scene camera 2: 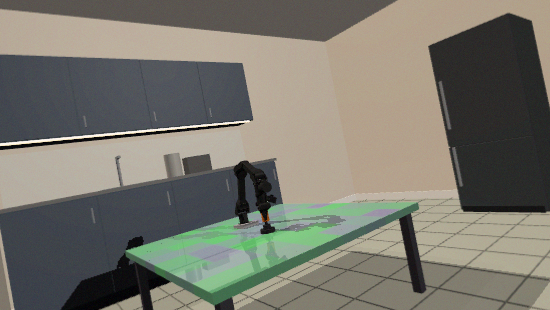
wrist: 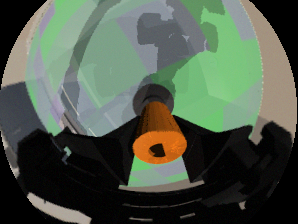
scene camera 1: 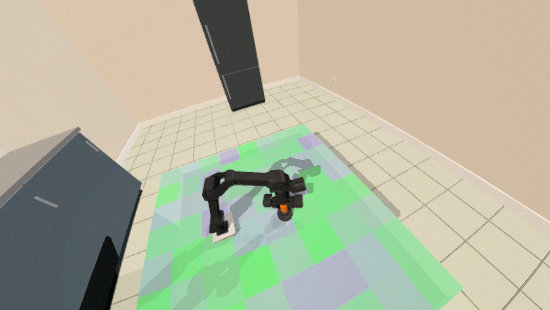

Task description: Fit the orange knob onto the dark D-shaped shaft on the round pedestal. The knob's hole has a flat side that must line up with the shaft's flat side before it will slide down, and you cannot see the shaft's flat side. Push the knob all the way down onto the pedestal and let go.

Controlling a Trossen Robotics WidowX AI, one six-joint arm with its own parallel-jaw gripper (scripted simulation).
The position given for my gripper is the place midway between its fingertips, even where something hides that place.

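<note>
With my gripper (wrist: 155, 118) I am holding an orange knob (wrist: 158, 140). I also see a dark round pedestal (wrist: 150, 92).
</note>
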